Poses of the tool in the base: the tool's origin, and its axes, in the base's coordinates. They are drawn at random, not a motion.
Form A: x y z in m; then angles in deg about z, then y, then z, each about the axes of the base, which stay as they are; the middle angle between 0 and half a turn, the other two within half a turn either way.
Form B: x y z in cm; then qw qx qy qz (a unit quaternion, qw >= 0). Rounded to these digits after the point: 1 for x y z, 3 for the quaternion.
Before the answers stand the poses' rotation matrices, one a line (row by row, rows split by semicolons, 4 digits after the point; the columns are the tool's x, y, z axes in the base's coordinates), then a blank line. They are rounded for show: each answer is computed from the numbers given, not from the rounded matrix.
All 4 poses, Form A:
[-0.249, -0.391, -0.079, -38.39, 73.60, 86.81]
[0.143, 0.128, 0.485, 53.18, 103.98, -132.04]
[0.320, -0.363, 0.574, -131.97, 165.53, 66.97]
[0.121, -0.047, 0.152, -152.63, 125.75, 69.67]
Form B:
0.6324 -0.7728 0.0534; 0.1864 0.2187 0.9578; -0.7519 -0.5957 0.2823
0.6915 0.3156 -0.6498; -0.4285 -0.5450 -0.7207; -0.5816 0.7768 -0.2416
0.9376 0.3338 0.0978; 0.3051 -0.9242 0.2300; 0.1671 -0.1858 -0.9683
0.6114 0.7394 0.2820; 0.3268 -0.5604 0.7610; 0.7207 -0.3731 -0.5842

[-24.9, -39.1, -7.9, 0.730, -0.532, 0.276, 0.328]
[14.3, 12.8, 48.5, 0.476, 0.787, -0.036, -0.391]
[32.0, -36.3, 57.4, 0.106, -0.979, -0.163, -0.068]
[12.1, -4.7, 15.2, 0.342, -0.830, -0.321, -0.302]

